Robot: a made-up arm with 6 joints. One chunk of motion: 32 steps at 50 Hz.
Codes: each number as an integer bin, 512 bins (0 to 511) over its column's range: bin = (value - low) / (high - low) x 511, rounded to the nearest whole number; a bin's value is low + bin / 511 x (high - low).
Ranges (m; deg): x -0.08..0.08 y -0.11..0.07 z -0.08..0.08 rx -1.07..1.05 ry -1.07..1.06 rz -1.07..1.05
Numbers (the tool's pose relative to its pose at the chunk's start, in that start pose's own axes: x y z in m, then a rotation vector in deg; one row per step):
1: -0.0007 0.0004 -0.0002 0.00 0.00 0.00
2: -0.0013 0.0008 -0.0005 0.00 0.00 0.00
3: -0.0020 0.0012 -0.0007 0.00 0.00 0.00
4: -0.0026 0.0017 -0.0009 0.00 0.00 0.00
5: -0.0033 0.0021 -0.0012 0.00 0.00 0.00
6: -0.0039 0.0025 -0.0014 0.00 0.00 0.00
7: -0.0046 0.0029 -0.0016 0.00 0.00 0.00
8: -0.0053 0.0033 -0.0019 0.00 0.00 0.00
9: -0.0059 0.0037 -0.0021 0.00 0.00 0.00
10: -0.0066 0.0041 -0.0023 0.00 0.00 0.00
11: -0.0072 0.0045 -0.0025 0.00 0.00 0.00
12: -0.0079 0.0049 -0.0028 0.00 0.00 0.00
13: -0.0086 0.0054 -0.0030 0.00 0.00 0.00
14: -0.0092 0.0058 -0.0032 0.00 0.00 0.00
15: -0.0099 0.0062 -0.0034 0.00 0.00 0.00
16: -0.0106 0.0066 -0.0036 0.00 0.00 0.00
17: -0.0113 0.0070 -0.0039 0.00 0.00 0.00
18: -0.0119 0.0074 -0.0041 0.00 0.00 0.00
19: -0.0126 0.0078 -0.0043 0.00 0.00 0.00
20: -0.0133 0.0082 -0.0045 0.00 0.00 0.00
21: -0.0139 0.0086 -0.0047 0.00 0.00 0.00
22: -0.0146 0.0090 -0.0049 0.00 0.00 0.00
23: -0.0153 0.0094 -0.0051 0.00 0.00 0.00
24: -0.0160 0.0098 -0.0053 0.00 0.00 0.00
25: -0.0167 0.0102 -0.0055 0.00 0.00 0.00
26: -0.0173 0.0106 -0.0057 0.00 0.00 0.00
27: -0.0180 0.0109 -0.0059 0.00 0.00 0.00
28: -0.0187 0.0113 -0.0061 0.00 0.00 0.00
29: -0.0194 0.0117 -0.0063 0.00 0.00 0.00
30: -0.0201 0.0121 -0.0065 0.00 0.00 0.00
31: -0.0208 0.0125 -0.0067 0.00 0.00 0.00
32: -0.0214 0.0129 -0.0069 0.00 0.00 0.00
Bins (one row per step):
1: 253 313 255 258 257 258
2: 251 315 254 258 257 258
3: 249 316 253 258 257 258
4: 247 317 253 258 257 258
5: 245 318 252 258 257 258
6: 243 319 251 258 257 258
7: 241 321 250 258 257 258
8: 239 322 249 258 257 258
9: 237 323 249 258 257 258
10: 234 324 248 258 257 258
11: 233 325 248 258 257 258
12: 230 326 247 258 257 258
13: 228 328 246 258 257 258
14: 226 329 245 258 257 258
15: 224 330 245 258 257 258
16: 222 331 244 258 257 258
17: 219 332 243 258 257 258
18: 217 333 242 258 257 258
19: 215 334 242 258 257 258
20: 213 336 241 258 257 258
21: 211 337 240 258 257 258
22: 209 338 240 258 257 258
23: 207 339 239 258 257 258
24: 204 340 239 258 257 258
25: 202 341 238 258 257 258
26: 200 342 237 258 257 258
27: 198 343 237 258 257 258
28: 196 344 236 258 257 258
29: 194 345 235 258 257 258
30: 191 347 235 258 257 258
31: 189 348 234 258 257 258
32: 187 349 233 258 257 258

